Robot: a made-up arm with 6 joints. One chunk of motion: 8 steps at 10 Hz.
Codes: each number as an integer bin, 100 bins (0 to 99) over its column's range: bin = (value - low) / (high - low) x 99, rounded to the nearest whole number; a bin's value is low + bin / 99 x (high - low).
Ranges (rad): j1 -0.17..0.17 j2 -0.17..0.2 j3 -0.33..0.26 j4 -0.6..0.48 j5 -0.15..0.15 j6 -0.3..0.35
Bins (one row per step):
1: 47 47 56 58 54 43
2: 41 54 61 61 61 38
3: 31 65 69 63 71 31
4: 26 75 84 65 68 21
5: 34 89 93 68 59 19
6: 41 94 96 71 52 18
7: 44 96 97 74 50 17
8: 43 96 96 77 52 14
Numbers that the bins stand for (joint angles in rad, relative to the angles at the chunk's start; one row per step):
1: -0.0086 0.0057 0.0037 0.0327 0.0136 -0.0177
2: -0.0292 0.0318 0.0335 0.0655 0.0348 -0.0505
3: -0.0635 0.0729 0.0812 0.0873 0.0652 -0.0965
4: -0.0807 0.1103 0.1706 0.1091 0.0561 -0.1621
5: -0.0532 0.1626 0.2242 0.1418 0.0288 -0.1753
6: -0.0292 0.1813 0.2421 0.1745 0.0076 -0.1818
7: -0.0189 0.1888 0.2481 0.2073 0.0015 -0.1884
8: -0.0223 0.1888 0.2421 0.2400 0.0076 -0.2081

